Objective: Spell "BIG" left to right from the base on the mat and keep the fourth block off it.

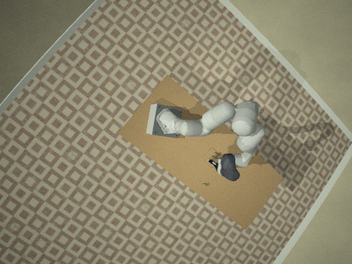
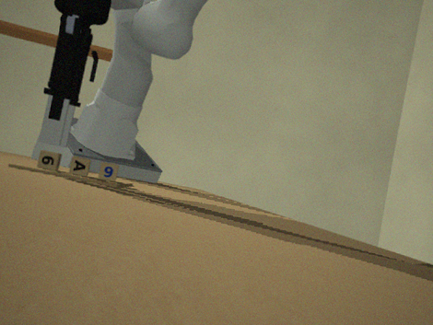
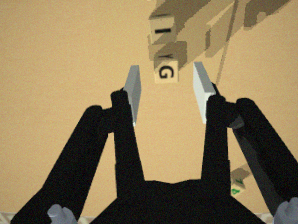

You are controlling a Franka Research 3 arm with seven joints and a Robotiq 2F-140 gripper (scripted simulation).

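My hand is 70 mm above the thin mat, 40 mm to the right of it and 10 mm past it.
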